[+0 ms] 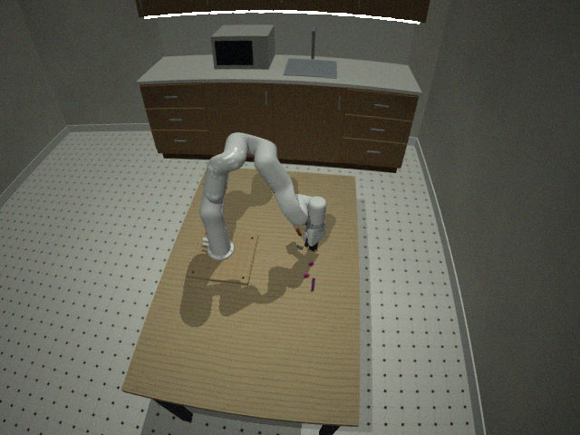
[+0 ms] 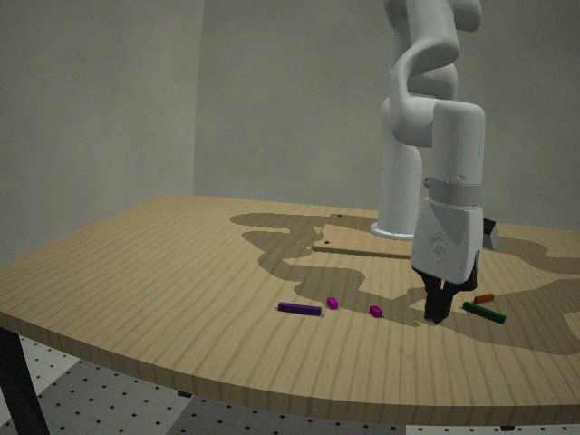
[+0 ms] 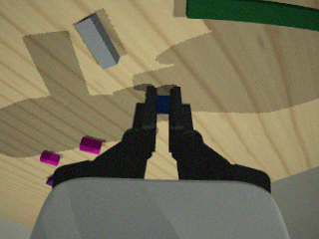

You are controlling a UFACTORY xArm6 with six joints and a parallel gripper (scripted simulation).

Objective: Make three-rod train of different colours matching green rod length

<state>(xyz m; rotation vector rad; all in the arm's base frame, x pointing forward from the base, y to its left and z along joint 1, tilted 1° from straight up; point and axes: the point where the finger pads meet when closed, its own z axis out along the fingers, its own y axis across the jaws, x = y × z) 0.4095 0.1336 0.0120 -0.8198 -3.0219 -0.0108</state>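
My gripper is now 2 cm above the blue rod. Also, from my hand: grey rod 6 cm behind, 1 cm to the right, 2 cm below; green rod 3 cm behind, 8 cm to the left, 2 cm below; orange rod 9 cm behind, 8 cm to the left, 2 cm below.
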